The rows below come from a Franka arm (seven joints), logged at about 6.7 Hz.
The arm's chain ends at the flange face. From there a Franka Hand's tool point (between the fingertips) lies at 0.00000 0.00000 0.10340 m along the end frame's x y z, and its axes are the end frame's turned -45 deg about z.
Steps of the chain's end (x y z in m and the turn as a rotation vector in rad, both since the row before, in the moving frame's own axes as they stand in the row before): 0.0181 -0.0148 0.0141 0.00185 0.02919 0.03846; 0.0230 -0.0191 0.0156 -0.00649 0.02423 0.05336; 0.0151 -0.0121 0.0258 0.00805 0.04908 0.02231; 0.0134 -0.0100 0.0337 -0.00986 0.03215 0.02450; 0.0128 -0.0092 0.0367 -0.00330 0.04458 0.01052; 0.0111 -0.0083 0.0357 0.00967 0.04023 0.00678; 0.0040 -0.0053 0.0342 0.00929 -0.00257 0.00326
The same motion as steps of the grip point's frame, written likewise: 0.0255 0.0044 0.0141 -0.01933 0.02195 0.03846; 0.0310 0.0050 0.0156 -0.02172 0.01254 0.05336; 0.0234 0.0052 0.0257 -0.02901 0.04040 0.02231; 0.0181 0.0055 0.0336 -0.02971 0.01576 0.02450; 0.0186 0.0061 0.0366 -0.03386 0.02919 0.01052; 0.0174 0.0042 0.0356 -0.02161 0.03528 0.00678; 0.0071 -0.0018 0.0342 0.00839 0.00475 0.00326
